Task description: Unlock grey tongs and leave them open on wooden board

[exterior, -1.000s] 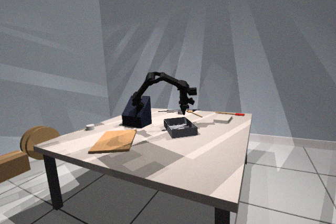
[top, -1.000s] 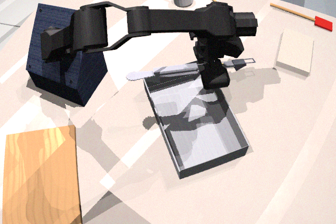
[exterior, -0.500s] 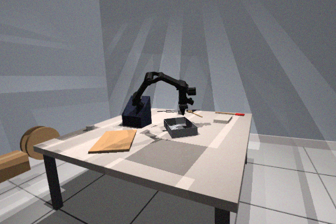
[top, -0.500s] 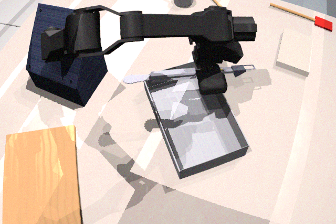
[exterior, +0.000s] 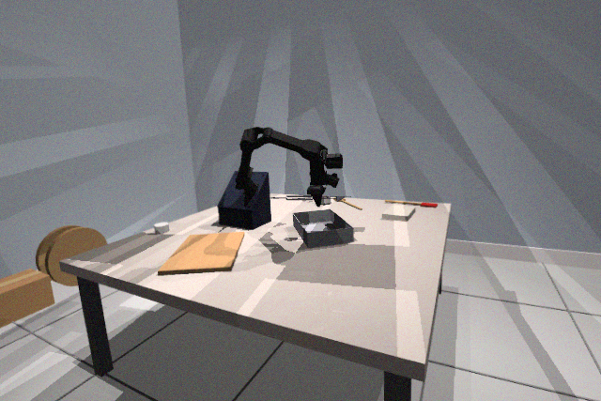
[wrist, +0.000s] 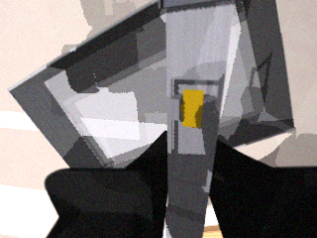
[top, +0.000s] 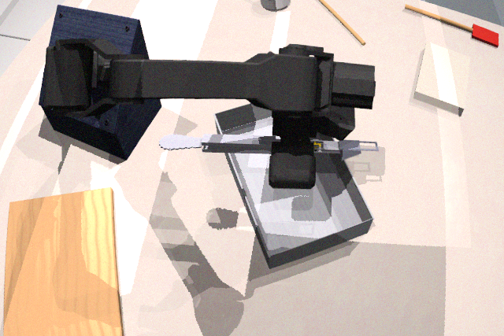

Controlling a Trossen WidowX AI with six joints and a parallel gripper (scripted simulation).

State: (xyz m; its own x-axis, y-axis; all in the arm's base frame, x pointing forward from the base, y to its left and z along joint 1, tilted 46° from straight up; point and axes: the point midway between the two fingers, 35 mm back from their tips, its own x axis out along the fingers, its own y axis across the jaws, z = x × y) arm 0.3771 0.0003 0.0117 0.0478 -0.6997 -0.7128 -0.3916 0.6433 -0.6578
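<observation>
My gripper tip is 3 cm short of the yellow lock, 1 cm to the right of it and 4 cm below it. Also, from my gripper tip: roasting tin: 2 cm behind, 3 cm to the left, 10 cm below; white block: 20 cm ahead, 43 cm to the left, 11 cm below; wooden board: 30 cm behind, 35 cm to the right, 12 cm below.
</observation>
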